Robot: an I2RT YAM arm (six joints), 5 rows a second.
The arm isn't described. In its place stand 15 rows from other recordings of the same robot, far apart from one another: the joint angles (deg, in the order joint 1, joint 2, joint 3, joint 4, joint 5, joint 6), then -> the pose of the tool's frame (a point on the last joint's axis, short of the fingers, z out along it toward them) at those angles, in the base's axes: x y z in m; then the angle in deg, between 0 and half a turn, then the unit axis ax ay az.
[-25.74, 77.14, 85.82, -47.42, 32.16, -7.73] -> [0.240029, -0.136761, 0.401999, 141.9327, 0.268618, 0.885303, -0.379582]
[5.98, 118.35, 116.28, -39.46, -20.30, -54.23] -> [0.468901, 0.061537, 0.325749, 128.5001, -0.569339, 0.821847, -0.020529]
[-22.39, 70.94, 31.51, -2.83, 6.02, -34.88] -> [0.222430, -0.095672, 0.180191, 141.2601, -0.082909, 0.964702, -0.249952]
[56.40, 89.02, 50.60, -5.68, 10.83, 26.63] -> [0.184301, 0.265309, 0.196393, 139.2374, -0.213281, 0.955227, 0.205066]
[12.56, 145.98, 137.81, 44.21, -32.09, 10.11] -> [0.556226, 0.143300, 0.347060, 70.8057, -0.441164, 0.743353, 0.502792]
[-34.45, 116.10, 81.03, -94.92, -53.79, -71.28] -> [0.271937, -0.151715, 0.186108, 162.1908, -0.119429, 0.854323, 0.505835]
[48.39, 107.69, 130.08, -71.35, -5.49, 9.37] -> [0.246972, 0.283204, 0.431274, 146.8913, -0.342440, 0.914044, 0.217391]
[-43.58, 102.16, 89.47, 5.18, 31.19, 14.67] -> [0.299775, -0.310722, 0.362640, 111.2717, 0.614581, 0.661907, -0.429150]
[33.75, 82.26, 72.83, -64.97, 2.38, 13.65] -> [0.221518, 0.146236, 0.288611, 164.7703, -0.171594, 0.984509, 0.036016]
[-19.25, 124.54, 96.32, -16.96, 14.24, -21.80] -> [0.460110, -0.169953, 0.191019, 143.3868, 0.028259, 0.967122, -0.252740]
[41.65, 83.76, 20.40, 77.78, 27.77, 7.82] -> [0.203031, 0.158379, 0.210122, 81.3687, 0.012825, 0.957683, 0.287538]
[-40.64, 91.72, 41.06, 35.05, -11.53, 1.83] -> [0.258461, -0.212464, 0.196637, 107.1330, 0.286443, 0.945545, -0.154578]
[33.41, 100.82, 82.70, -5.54, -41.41, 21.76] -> [0.332040, 0.247232, 0.313224, 143.0889, -0.286649, 0.800482, 0.526365]
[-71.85, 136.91, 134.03, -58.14, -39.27, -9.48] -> [0.180189, -0.477325, 0.252622, 133.9965, 0.434824, 0.894803, 0.101266]
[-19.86, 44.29, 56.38, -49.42, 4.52, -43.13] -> [0.135502, -0.051927, 0.341439, 137.8598, -0.175183, 0.943743, -0.280464]
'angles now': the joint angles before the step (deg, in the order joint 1, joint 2, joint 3, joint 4, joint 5, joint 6). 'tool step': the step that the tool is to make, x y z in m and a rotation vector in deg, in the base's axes. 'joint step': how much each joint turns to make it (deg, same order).
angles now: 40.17, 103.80, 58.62, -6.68, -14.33, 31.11
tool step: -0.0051, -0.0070, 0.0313, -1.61, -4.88, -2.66
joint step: 0.18, -5.62, 0.52, -3.58, 5.19, -0.60
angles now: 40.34, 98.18, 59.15, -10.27, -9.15, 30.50
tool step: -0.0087, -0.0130, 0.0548, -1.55, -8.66, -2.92
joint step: 0.00, -8.51, 2.47, -5.63, 6.94, -2.55
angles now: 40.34, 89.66, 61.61, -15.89, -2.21, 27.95
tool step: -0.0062, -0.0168, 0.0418, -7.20, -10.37, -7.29
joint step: -0.07, -5.72, 2.99, -5.10, 13.54, -4.21
